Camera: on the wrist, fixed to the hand. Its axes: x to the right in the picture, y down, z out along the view.
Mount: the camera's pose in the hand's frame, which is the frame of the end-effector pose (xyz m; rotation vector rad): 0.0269 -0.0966 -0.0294 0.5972 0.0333 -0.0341
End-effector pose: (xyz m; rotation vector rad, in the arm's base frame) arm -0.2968 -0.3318 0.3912 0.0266 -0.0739 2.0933
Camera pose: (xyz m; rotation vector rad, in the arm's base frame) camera -0.2263 -0.2585 0.3672 0.3495 0.5680 2.0111
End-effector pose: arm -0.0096 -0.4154 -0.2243 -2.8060 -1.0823 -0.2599
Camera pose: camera -0.0585 -0.3318 -0.1850 -2.2453 -0.9956 0.0180
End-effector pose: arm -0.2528 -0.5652 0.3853 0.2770 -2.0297 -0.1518
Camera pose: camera -0.2259 -0.6651 0.4000 0.6795 -1.9972 0.4442
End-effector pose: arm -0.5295 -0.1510 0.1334 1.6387 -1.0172 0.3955
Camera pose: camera -0.4314 -0.1336 0.1020 2.1651 -0.8905 0.7530
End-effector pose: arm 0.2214 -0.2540 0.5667 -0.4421 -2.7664 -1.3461
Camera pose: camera 0.1670 -0.3268 0.5152 -0.3287 -2.9566 -0.4665
